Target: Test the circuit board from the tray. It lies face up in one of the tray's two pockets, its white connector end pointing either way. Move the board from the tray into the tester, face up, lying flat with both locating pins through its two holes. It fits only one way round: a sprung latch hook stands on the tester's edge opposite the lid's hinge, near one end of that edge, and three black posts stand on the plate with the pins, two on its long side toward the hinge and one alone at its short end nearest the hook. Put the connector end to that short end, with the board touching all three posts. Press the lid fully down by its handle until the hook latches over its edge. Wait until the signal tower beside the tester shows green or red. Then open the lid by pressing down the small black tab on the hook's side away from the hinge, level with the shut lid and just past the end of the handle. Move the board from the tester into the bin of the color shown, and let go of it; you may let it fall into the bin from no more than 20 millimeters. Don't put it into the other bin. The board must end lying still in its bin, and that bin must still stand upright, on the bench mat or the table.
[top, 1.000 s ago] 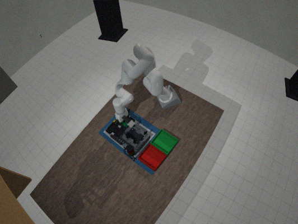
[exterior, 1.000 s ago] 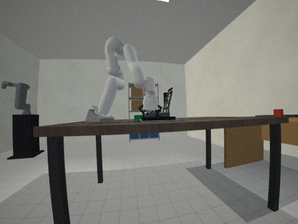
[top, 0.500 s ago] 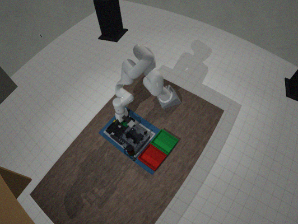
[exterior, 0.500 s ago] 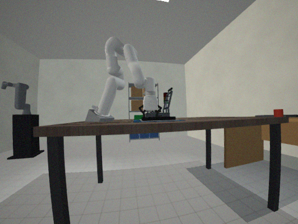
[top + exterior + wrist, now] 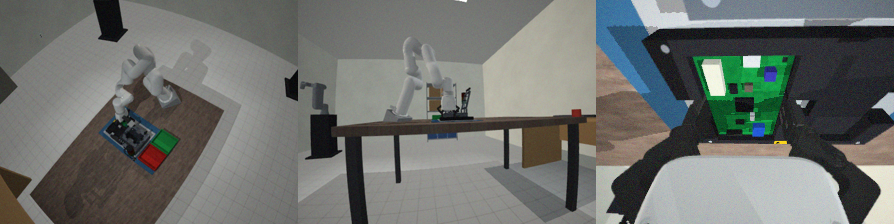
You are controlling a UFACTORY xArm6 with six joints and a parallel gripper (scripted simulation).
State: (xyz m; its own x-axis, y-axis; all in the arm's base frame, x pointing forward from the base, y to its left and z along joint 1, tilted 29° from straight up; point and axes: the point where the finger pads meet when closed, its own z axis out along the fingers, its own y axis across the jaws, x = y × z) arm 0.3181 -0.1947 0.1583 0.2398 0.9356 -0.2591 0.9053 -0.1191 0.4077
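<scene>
Now: hand right at the green circuit board. From my hand the other things lie so: tester lid 220 mm ahead, 120 mm to the left, 160 mm above; then tester plate 110 mm ahead, 150 mm to the left, 50 mm above; then black latch block 60 mm ahead, 220 mm to the left, 60 mm above.
</scene>
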